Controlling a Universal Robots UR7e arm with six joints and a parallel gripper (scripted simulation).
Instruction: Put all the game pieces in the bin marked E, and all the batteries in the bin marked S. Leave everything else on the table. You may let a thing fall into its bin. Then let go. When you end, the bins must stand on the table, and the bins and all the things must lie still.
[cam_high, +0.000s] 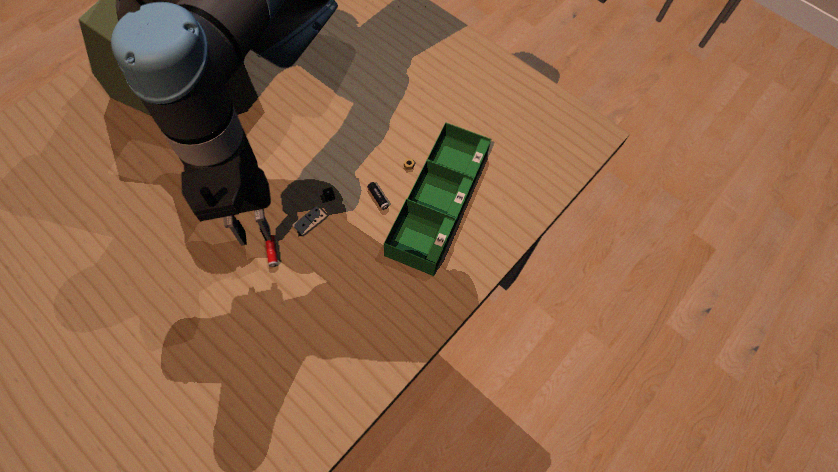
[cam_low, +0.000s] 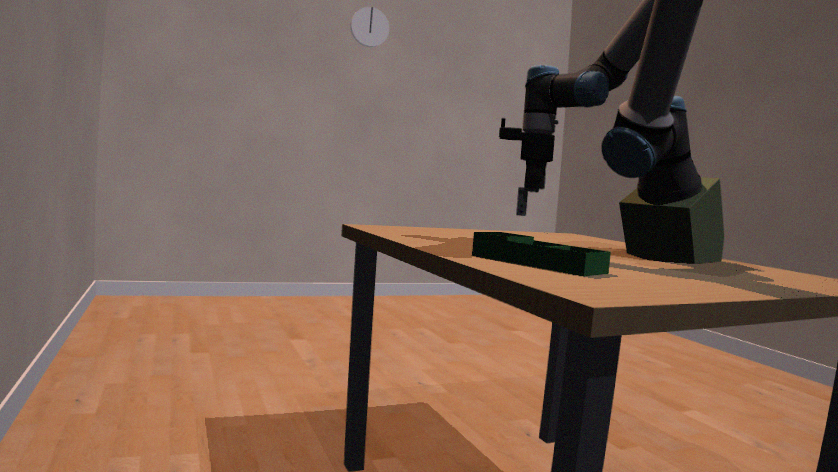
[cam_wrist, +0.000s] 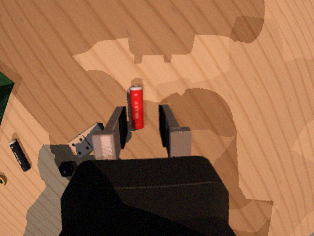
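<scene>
Right now the red battery is 10 mm to the left of my hand and 90 mm below it. From my hand the other things lie so: domino (90 mm to the left, 90 mm below); black battery (50 mm ahead, 190 mm to the left, 90 mm below); black die (10 mm behind, 140 mm to the left, 90 mm below).
</scene>
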